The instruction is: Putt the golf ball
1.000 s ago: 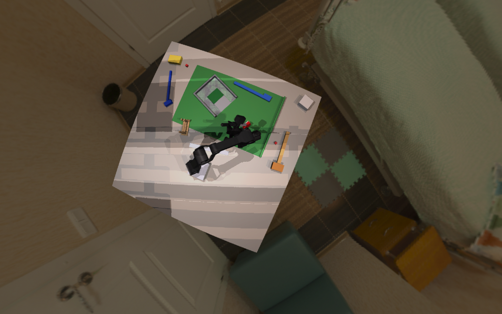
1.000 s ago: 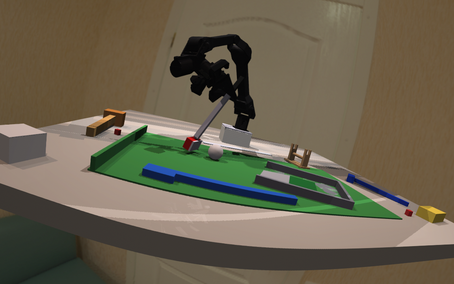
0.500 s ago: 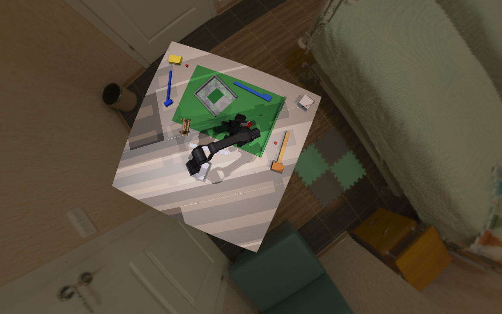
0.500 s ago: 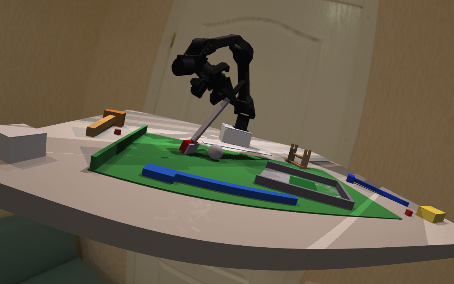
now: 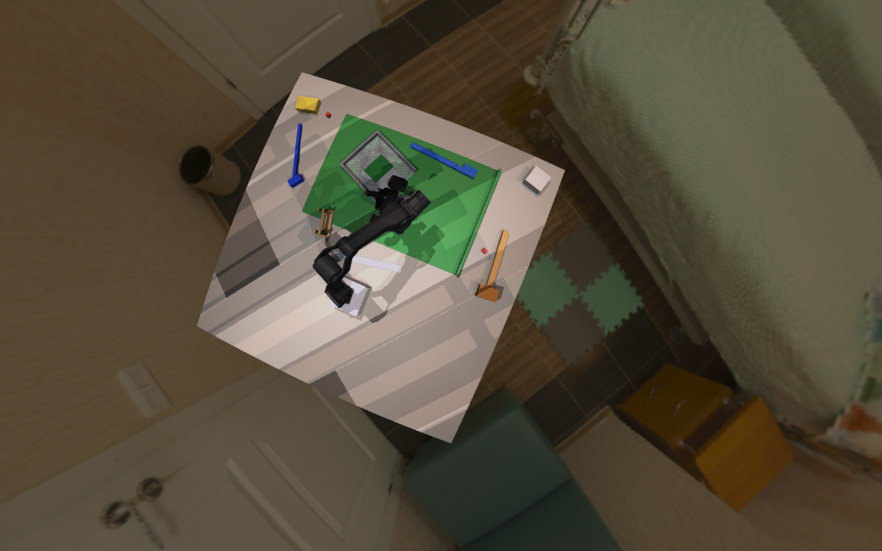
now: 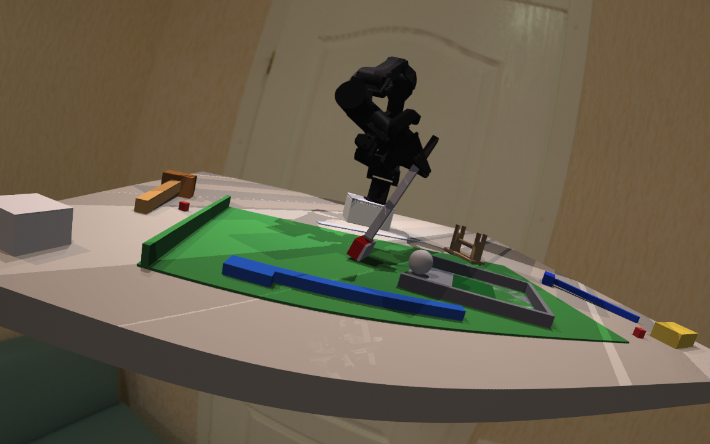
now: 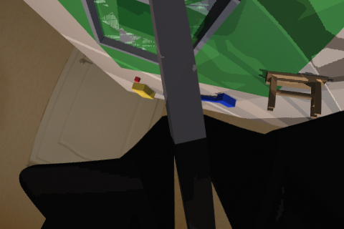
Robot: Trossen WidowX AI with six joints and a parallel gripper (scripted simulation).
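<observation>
My gripper tip is 1 cm short of the red putter, 5 cm to the left of it and 5 cm above it. The rest, counted from my gripper tip: wooden stand 17 cm behind, 22 cm to the left, 14 cm below; green mat 7 cm ahead, 3 cm to the right, 17 cm below; white golf ball 8 cm ahead, 1 cm to the right, 15 cm below.
</observation>
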